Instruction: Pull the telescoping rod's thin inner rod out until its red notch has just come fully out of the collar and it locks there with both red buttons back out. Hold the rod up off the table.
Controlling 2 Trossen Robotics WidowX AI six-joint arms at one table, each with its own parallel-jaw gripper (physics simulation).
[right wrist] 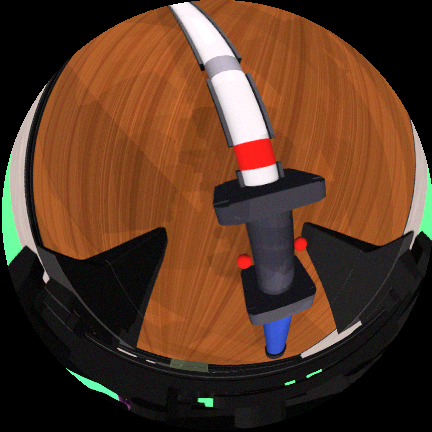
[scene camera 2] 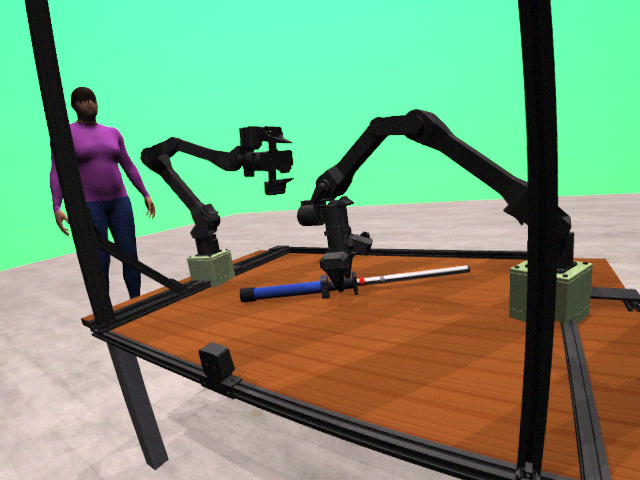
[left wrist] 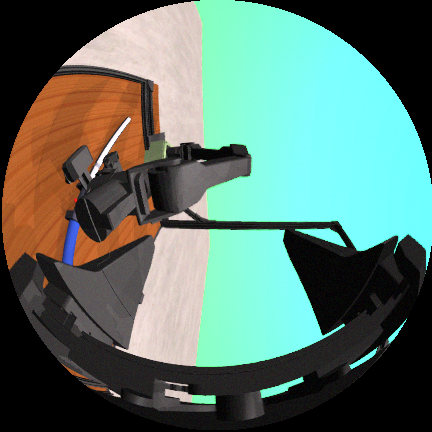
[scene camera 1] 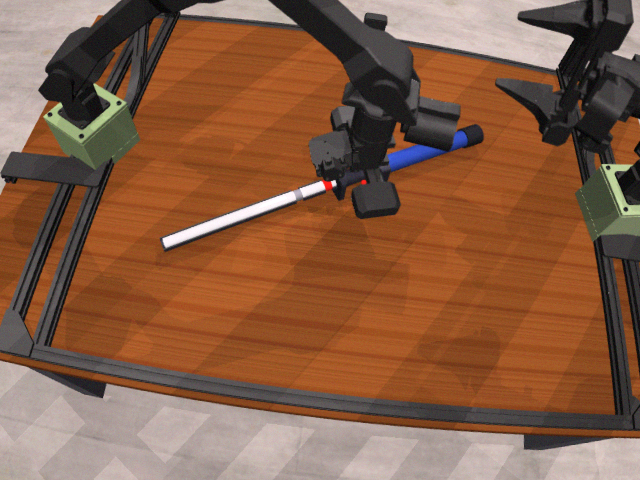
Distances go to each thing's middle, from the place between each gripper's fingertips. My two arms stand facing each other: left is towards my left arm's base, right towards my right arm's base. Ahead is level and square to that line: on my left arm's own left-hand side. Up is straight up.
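The thin silver inner rod [scene camera 1: 244,214] is 320 mm below my left hand, 220 mm to the right of it and 30 mm ahead of it.
As for the thin silver inner rod and my right gripper, the gripper is 4 cm short of the rod, 10 cm to the left of it and 1 cm below it.
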